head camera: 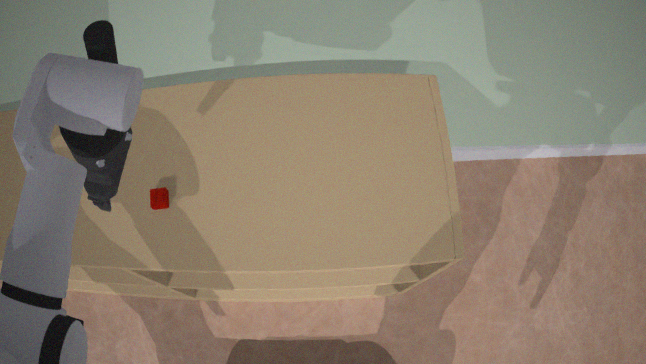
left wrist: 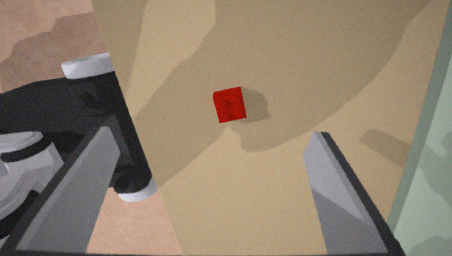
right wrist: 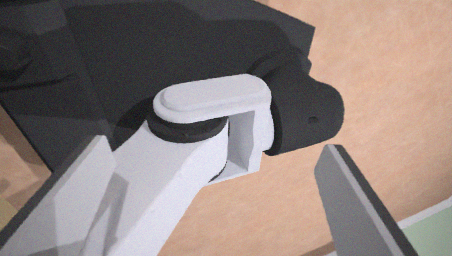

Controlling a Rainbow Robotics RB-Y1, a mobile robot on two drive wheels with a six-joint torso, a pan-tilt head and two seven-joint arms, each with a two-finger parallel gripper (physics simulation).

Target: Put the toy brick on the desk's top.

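Places are measured from the robot's base along level axes (x right, y ahead, z up), in centimetres.
Pixels of known places: left gripper, between the fingertips: (head camera: 114, 174) (left wrist: 212, 142); right gripper, between the fingertips: (right wrist: 215, 153); robot's base, origin of its link: (left wrist: 129, 120).
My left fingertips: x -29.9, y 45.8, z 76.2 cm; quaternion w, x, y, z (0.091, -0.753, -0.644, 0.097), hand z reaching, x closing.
Observation:
Ahead of a thing's pixels: the offset from my left fingertips to its top centre. "*": to the spot under its first point. Level surfaces: height alone.
A small red toy brick @(dx +3.6, dy +0.7, dz -12.7 cm) (head camera: 159, 198) (left wrist: 230, 105) lies on the flat top of a long tan piece of wooden furniture @(* dx +30.5, dy +4.7, dz -15.1 cm) (head camera: 310, 175) (left wrist: 240, 210), which has open compartments along its front. My left gripper (head camera: 103, 206) (left wrist: 212, 142) is open and empty, above that top. In the head view it is to the left of the brick. In the left wrist view the brick lies beyond the fingertips, near the middle between them. My right gripper (right wrist: 215, 153) is open in the right wrist view. The brick does not show in that view.
The robot's dark base (left wrist: 45, 107) (right wrist: 175, 45) is beside the furniture's front edge in the left wrist view. A light arm part @(* dx +39.8, dy -72.9, dz -45.3 cm) (right wrist: 215, 97) shows between the right fingers. A green wall (head camera: 550, 75) stands behind the furniture. Pinkish floor @(dz -76.1 cm) (head camera: 600, 225) lies to the right and in front.

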